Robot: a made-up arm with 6 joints.
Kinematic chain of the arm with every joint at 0, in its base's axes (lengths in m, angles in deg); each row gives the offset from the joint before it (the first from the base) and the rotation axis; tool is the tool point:
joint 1: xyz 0 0 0.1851 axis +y
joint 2: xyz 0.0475 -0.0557 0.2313 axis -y
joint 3: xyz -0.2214 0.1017 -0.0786 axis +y
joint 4: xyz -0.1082 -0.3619 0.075 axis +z
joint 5: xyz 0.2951 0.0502 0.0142 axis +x
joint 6: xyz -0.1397 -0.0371 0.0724 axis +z
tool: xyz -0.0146 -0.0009 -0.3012
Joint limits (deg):
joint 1: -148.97..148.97
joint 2: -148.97..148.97
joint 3: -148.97..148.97
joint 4: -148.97..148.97
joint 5: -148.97..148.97
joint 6: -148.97..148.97
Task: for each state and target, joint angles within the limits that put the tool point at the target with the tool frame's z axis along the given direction. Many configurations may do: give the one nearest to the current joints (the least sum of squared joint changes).
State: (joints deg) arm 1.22 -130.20 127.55 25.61 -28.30 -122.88
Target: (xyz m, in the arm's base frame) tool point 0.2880 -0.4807 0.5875 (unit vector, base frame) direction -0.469 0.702 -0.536
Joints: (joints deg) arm 45.85 -84.66 77.75 -12.79 -46.04 -127.68
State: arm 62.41 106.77 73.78 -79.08 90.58 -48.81
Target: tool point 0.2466 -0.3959 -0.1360 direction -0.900 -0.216 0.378
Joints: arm 112.45 138.75 55.59 -77.44 96.35 -45.11
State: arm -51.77 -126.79 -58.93 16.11 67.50 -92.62
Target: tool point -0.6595 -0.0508 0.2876 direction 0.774 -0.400 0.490
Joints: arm -49.66 -83.01 -82.51 65.48 105.38 -133.12
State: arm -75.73 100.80 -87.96 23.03 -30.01 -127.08
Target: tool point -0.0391 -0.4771 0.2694 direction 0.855 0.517 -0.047
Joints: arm -64.96 86.39 -131.35 -24.35 -34.56 -139.83
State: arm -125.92 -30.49 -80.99 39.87 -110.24 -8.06
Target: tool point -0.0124 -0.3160 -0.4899 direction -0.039 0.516 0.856
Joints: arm -147.94 -46.76 -91.97 16.91 -147.37 -8.12
